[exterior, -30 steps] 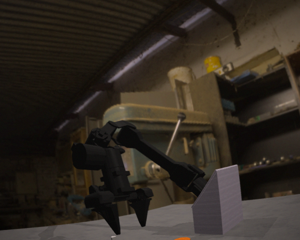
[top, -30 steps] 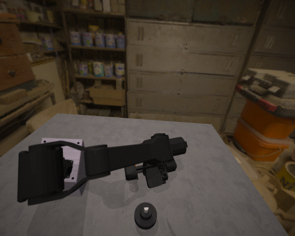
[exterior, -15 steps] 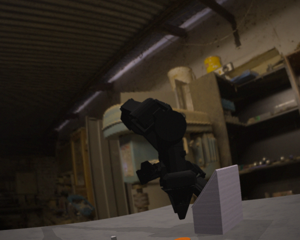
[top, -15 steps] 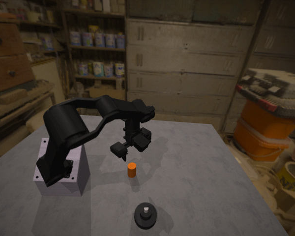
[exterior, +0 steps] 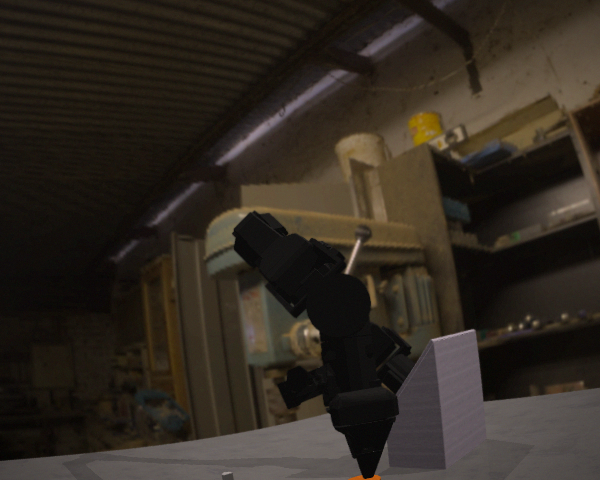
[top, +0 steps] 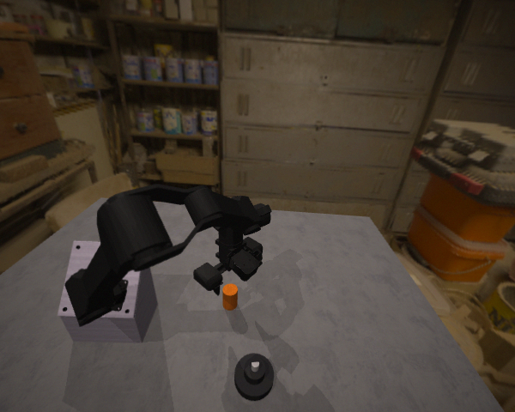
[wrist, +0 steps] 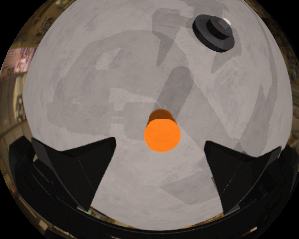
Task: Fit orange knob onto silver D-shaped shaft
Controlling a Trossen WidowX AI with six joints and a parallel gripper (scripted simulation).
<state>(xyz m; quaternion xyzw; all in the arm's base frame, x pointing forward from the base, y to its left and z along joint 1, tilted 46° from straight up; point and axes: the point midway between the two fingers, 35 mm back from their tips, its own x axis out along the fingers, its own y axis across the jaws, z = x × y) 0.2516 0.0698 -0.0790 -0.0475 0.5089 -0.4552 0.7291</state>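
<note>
My gripper tip is 3 cm above the orange knob. From my gripper tip the other things lie so: black round pedestal 8 cm ahead, 18 cm to the right, 5 cm below.
</note>
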